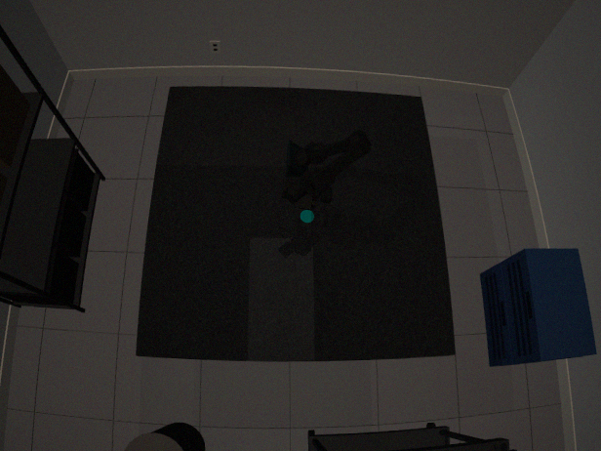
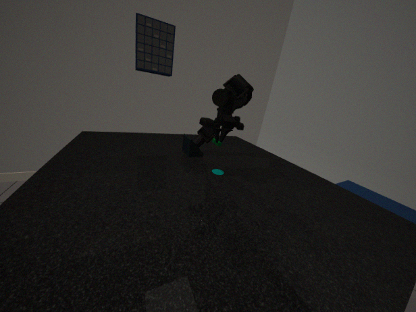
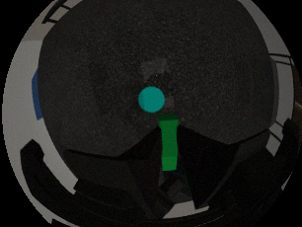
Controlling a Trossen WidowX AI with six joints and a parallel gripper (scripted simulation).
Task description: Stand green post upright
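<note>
The cyan circle lies 1 cm ahead of my gripper tip, 2 cm to the left of it and 14 cm below it. Also, from my gripper tip: green post (2 cm behind).
</note>
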